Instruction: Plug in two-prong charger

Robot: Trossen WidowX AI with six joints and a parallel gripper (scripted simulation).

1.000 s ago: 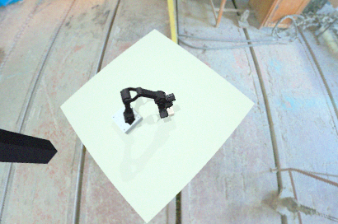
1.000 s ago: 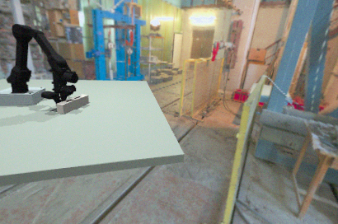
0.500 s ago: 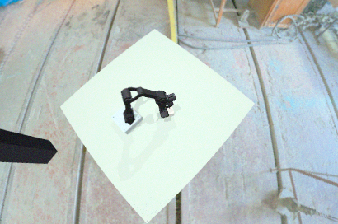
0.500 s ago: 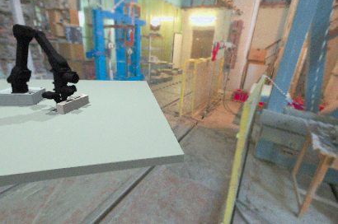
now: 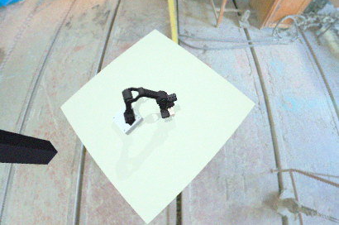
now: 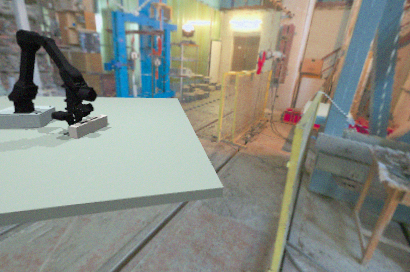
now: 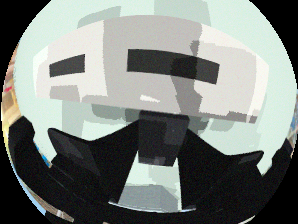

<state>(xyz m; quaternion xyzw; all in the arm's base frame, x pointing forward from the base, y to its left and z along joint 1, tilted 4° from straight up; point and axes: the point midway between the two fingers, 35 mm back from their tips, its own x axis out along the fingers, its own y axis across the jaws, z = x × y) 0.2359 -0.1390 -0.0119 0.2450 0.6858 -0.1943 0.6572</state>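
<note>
Right now the dark charger is 1 cm ahead of my gripper tip, 1 cm to the right of it and 1 cm above it.
</note>
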